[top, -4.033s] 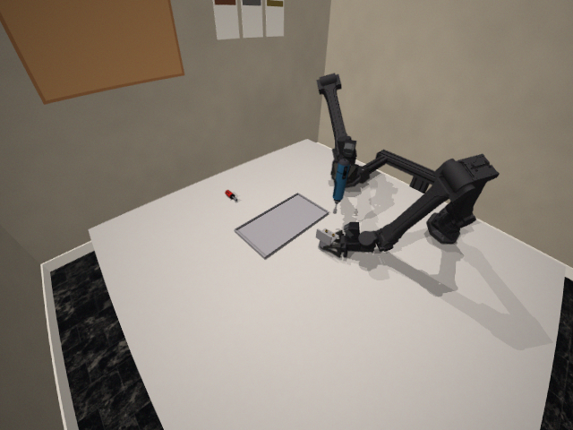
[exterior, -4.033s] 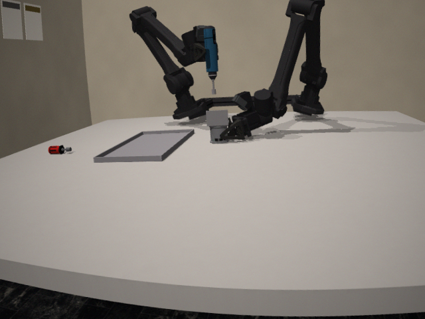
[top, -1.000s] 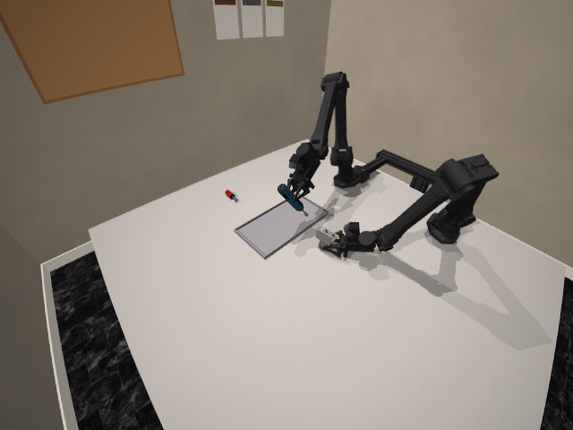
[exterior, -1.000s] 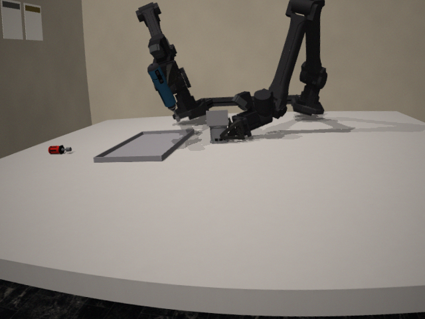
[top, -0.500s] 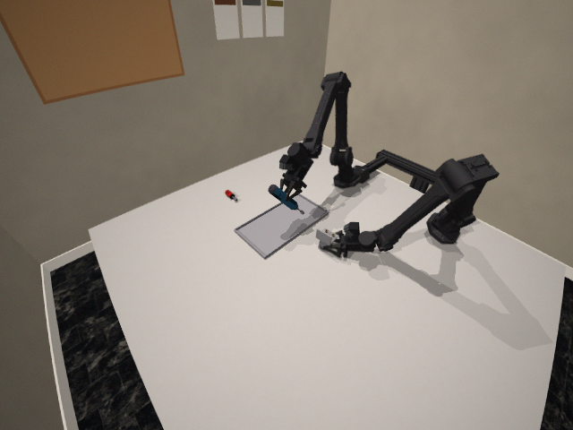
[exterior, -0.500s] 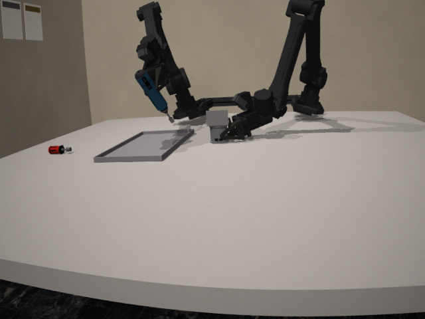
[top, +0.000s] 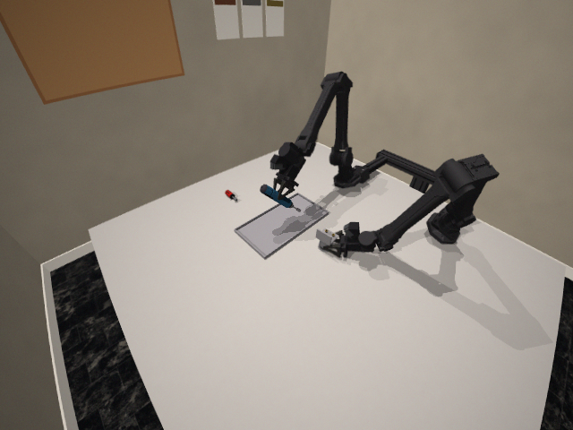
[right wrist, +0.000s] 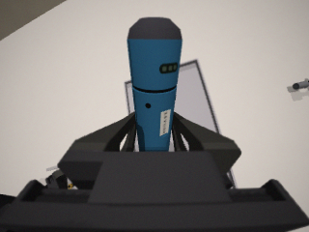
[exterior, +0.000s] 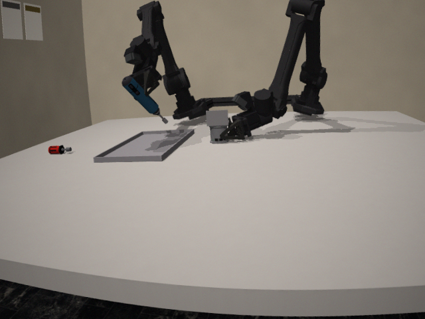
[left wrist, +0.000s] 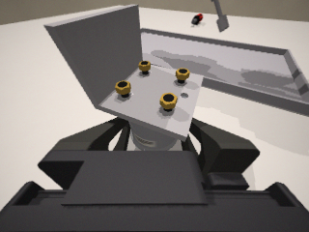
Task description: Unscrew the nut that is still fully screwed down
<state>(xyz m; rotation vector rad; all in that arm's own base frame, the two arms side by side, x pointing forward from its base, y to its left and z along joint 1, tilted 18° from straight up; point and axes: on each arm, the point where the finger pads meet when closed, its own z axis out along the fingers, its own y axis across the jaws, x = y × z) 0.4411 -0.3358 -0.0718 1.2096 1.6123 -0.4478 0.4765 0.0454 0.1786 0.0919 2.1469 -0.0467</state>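
Right now the joint module is 1 cm above my left hand. From my left hand the other things lie so: short red-handled tool: 9 cm ahead, 57 cm to the right, 1 cm below; then l-shaped bracket: 5 cm above; then grey tray: 3 cm ahead, 24 cm to the right, 2 cm below.
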